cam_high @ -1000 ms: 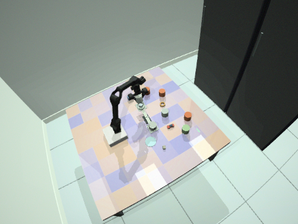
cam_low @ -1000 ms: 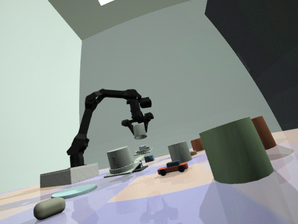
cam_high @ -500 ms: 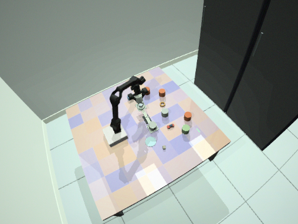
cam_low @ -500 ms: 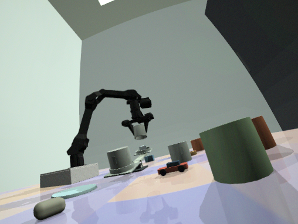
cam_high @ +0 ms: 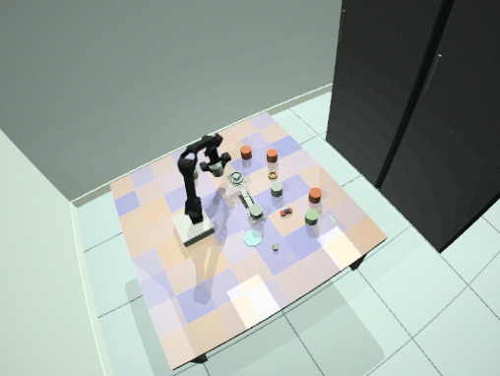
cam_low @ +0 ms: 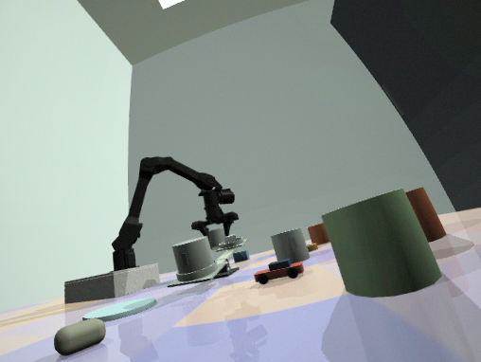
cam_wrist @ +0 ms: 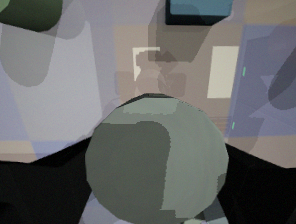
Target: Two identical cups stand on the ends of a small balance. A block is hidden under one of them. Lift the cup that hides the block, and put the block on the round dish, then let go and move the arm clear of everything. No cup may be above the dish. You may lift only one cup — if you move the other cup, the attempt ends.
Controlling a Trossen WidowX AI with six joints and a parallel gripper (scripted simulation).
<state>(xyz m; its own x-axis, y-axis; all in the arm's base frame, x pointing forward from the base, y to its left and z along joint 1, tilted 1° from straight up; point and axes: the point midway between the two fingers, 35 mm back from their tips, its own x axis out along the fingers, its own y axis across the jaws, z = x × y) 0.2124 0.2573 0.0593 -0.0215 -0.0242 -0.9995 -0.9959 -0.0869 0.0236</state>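
Right now my gripper tip is 40 mm short of the pale blue round dish, 460 mm to the left of it and 90 mm above it. Also, from my gripper tip: blue block: 30 mm ahead, 130 mm to the left, 70 mm below; grey capsule: 130 mm ahead, 570 mm to the right, 80 mm below; toy car: 270 mm ahead, 390 mm to the right, 80 mm below.
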